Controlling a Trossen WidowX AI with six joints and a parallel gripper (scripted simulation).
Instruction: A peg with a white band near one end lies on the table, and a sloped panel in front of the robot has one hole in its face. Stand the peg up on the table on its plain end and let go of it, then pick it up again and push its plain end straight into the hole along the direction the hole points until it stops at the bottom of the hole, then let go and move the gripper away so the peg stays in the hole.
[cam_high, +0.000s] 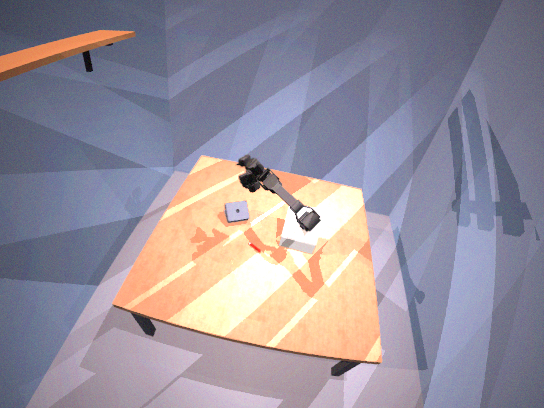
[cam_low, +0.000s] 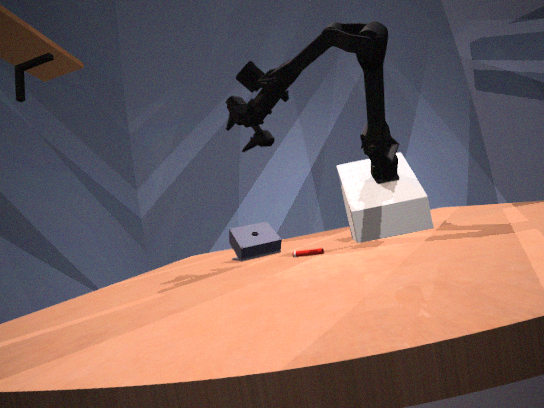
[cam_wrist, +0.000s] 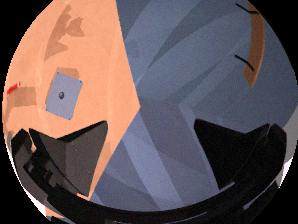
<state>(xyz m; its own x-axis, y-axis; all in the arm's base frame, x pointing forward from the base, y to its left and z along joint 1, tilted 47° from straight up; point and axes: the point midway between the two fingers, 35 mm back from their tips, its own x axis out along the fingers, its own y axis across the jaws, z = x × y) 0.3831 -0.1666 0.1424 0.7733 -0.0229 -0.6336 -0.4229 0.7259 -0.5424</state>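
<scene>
The red peg is 360 mm below my gripper tip, 160 mm to the left of it and 150 mm behind it. Round my gripper tip: blue-grey sloped panel 320 mm below, 30 mm to the right.
</scene>
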